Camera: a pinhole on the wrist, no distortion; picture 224 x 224 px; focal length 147.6 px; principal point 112.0 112.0 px. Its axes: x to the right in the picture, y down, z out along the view. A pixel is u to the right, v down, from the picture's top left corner.
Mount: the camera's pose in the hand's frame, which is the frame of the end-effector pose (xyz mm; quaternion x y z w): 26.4 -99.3 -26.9 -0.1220 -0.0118 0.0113 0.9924
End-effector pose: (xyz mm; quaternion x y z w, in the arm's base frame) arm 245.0 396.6 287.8 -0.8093 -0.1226 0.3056 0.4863
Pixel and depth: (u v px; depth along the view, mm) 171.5 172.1 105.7
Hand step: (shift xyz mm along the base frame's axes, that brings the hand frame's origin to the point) 13.7 94.8 -20.4
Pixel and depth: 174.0 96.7 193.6
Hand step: -15.2 205.0 -35.4
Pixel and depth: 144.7 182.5 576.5
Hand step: -213.5 245.4 -477.1
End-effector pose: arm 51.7 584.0 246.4 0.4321 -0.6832 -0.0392 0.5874
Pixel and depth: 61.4 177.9 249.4
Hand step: -196.5 0.3 -71.7
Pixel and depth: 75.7 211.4 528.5
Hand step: -541.4 130.0 -9.4
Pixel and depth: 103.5 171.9 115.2
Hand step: -46.1 -59.8 -25.1
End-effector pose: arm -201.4 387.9 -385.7 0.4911 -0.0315 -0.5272 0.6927
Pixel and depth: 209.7 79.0 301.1
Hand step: -124.2 -348.3 -18.5
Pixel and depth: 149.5 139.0 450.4
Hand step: -99.3 -354.4 207.9
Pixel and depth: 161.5 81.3 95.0
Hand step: -81.1 -84.9 -57.7
